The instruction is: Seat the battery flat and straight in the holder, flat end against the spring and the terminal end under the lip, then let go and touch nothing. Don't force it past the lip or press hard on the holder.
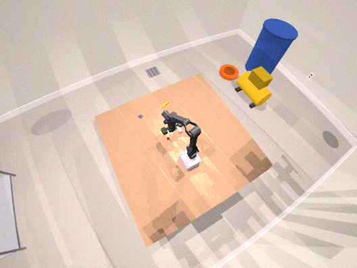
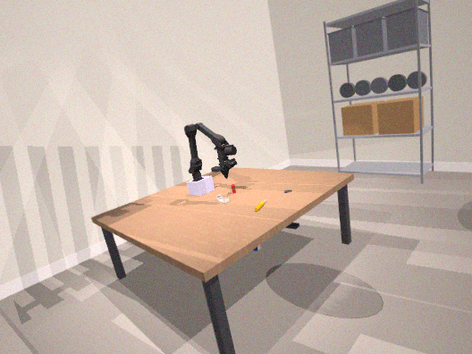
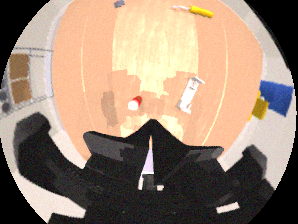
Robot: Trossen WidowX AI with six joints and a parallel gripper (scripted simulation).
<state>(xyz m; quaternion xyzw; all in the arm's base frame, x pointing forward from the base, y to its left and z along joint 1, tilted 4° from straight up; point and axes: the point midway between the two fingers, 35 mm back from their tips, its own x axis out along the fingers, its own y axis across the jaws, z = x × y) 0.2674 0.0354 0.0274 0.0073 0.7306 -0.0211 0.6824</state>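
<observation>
The battery lies 4 cm to the left of my gripper tip and 8 cm below it. From my gripper tip the other things lie so: small dark square (36 cm ahead, 16 cm to the left, 11 cm below); then yellow screwdriver (35 cm ahead, 9 cm to the right, 10 cm below).
</observation>
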